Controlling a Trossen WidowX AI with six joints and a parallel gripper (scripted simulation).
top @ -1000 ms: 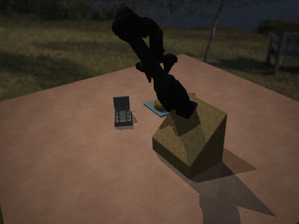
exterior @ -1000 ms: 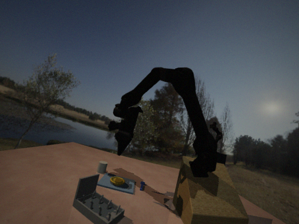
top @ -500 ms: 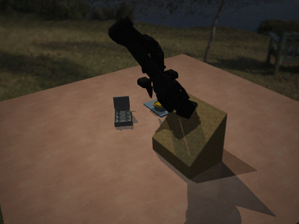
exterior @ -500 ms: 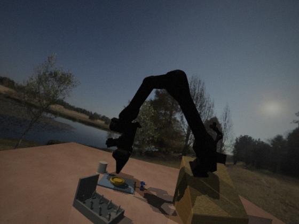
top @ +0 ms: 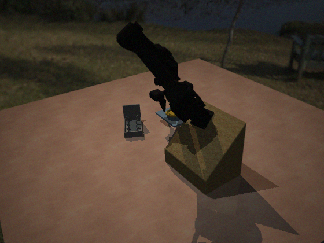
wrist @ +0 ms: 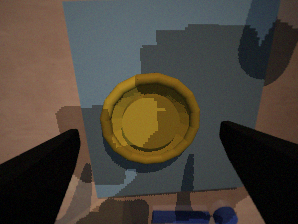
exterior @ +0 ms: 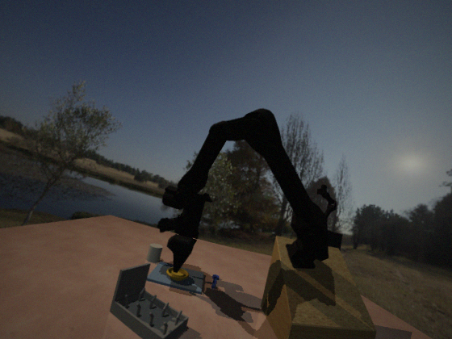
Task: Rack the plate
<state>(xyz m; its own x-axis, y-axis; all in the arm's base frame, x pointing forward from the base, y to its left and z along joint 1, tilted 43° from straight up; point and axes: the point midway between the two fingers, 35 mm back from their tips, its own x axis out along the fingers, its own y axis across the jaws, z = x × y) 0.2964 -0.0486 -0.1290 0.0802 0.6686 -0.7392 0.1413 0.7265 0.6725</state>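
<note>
The yellow plate lies 2 cm below my gripper tip. The rest, counted from my gripper tip: blue spoon (12 cm behind, 3 cm to the right, 3 cm below); then grey dish rack (4 cm ahead, 19 cm to the left, 1 cm below); then pale cup (9 cm ahead, 11 cm to the right, 1 cm below).
</note>
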